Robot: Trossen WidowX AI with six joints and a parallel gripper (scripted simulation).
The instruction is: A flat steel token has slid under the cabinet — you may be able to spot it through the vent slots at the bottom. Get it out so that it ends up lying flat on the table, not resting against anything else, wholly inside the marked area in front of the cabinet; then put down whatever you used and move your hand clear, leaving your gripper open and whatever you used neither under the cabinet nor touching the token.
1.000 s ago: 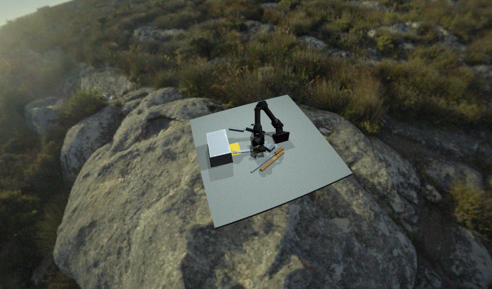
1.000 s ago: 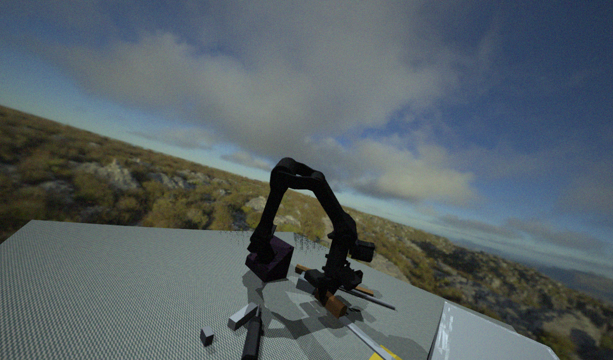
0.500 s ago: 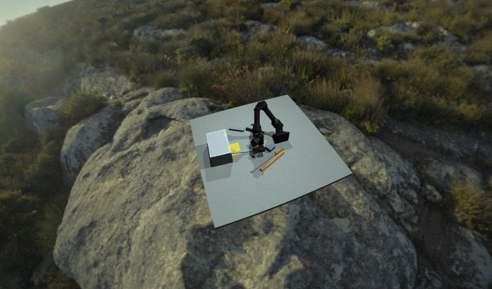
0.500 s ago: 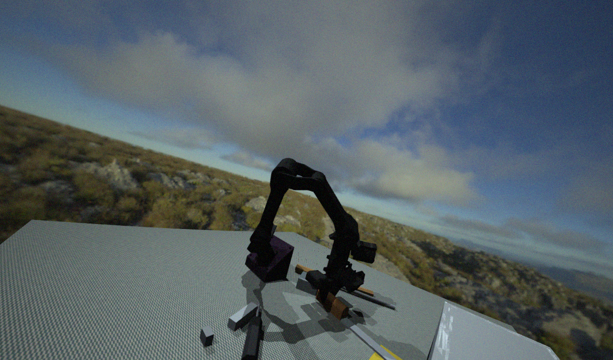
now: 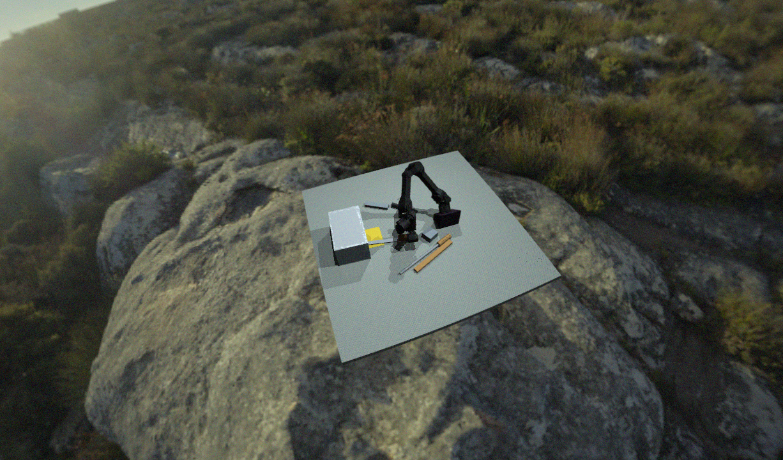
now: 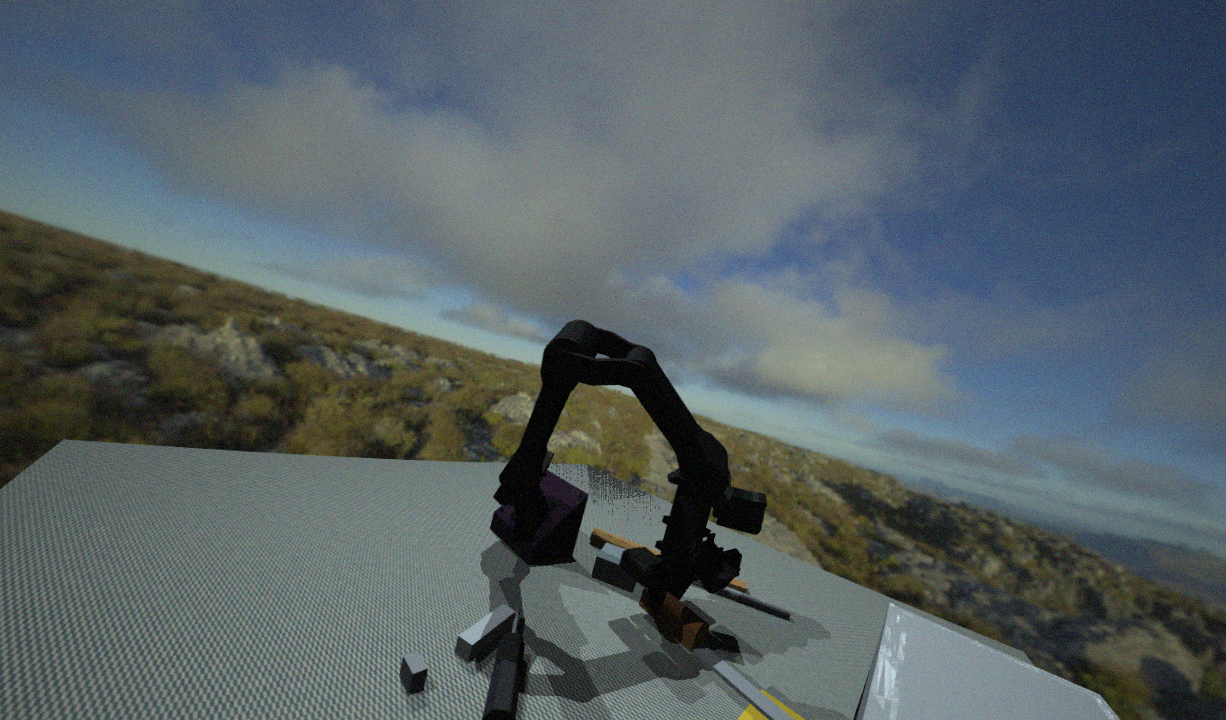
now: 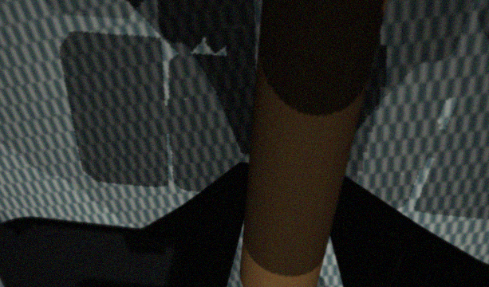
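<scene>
Right now my gripper tip is 11 cm past the grey block, 3 cm to the right of it and 1 cm below it. From my gripper tip the other things lie so: grey bar: 25 cm to the right, 11 cm behind; small grey cube: 34 cm to the right, 9 cm behind; wooden stick: 18 cm to the left, 7 cm behind.
</scene>
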